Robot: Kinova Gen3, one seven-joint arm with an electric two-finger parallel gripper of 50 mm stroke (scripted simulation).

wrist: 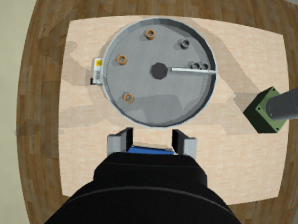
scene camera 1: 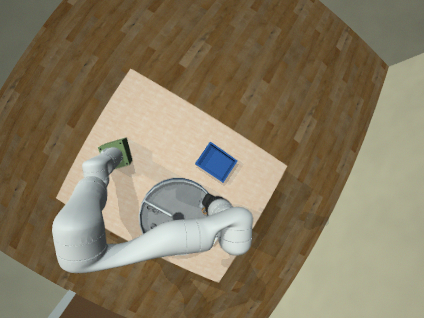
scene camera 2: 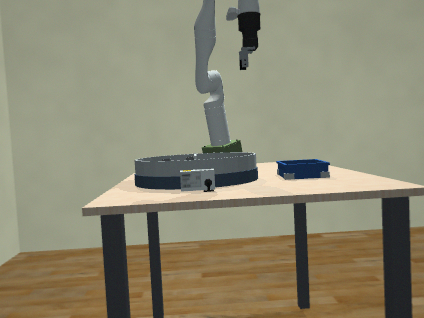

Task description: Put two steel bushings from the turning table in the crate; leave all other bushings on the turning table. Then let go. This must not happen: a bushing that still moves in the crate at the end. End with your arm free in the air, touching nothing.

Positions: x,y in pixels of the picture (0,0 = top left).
Labels:
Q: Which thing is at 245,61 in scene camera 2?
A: My gripper.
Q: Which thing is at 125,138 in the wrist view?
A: My gripper.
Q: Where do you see a blue crate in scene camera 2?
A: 310,168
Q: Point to a blue crate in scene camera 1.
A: At 213,160

